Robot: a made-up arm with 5 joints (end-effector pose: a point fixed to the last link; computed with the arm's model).
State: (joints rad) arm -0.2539 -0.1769 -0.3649 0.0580 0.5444
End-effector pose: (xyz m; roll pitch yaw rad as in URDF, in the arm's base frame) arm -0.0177 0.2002 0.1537 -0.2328 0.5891 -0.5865
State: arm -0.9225 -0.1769 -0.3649 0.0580 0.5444
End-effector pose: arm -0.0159 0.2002 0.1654 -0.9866 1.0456 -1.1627
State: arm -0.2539 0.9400 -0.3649 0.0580 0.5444
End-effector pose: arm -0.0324 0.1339 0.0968 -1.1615 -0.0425 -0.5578
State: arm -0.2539 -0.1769 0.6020 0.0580 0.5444
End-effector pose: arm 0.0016 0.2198 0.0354 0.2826 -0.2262 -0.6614
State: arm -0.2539 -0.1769 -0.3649 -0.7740 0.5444
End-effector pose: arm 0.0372 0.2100 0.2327 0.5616 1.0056 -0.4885
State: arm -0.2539 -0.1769 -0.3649 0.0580 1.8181
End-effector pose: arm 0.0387 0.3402 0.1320 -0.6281 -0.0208 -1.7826
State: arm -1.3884 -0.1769 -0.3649 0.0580 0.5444
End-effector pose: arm -0.0105 0.2002 0.1716 -1.9385 1.0400 -2.0006
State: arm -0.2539 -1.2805 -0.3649 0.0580 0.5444
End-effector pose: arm 0.0036 0.1772 0.2356 1.2213 0.8629 0.1819
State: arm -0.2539 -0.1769 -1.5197 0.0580 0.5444
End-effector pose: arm 0.0940 0.1802 0.2401 -2.0798 1.1659 -1.9957
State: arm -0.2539 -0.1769 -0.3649 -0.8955 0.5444
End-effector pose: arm 0.0453 0.2047 0.2435 0.7286 1.0558 -0.4149
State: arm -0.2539 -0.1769 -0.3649 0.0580 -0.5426
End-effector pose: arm 0.0529 0.1071 0.0909 0.4618 0.4426 0.6771
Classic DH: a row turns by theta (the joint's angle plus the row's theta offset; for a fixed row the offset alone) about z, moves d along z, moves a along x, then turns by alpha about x. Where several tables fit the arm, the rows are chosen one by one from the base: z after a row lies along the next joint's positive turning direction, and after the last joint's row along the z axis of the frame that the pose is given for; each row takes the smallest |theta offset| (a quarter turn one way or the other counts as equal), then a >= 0, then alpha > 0; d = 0 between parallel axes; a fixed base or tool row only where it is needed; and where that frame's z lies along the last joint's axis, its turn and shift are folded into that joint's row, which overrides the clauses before.
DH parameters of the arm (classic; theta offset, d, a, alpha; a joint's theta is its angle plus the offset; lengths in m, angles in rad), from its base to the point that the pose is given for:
base (fixed): 0 0.157 0 1.5708
joint 1: 1.5708 -0.12 0.016 -1.5708
joint 2: 0 -0.114 -0.047 1.5708
joint 3: 0 0.018 0.038 -1.5708
joint 4: 1.5708 -0.001 0.12 -1.5708
joint 5: 0.8461 0 -0.1282 3.1416
tool (fixed): -0.7247 -0.07 0 0

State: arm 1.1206 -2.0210 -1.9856 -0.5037 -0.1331
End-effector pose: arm 0.0289 0.0740 0.2943 0.9253 0.0848 2.2271
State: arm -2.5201 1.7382 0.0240 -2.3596 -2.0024
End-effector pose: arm -0.1759 0.2132 0.0093 2.3212 0.1798 0.8336
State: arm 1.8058 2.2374 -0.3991 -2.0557 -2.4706
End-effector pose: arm -0.0550 0.1855 0.4564 -2.0297 0.4447 1.1308
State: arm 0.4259 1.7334 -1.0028 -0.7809 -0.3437
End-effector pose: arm 0.0776 0.1148 0.1699 -0.5799 -0.1759 -0.7852
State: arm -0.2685 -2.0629 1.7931 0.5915 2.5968
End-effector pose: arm 0.2824 0.0295 0.2153 -0.6860 -0.0683 1.6490
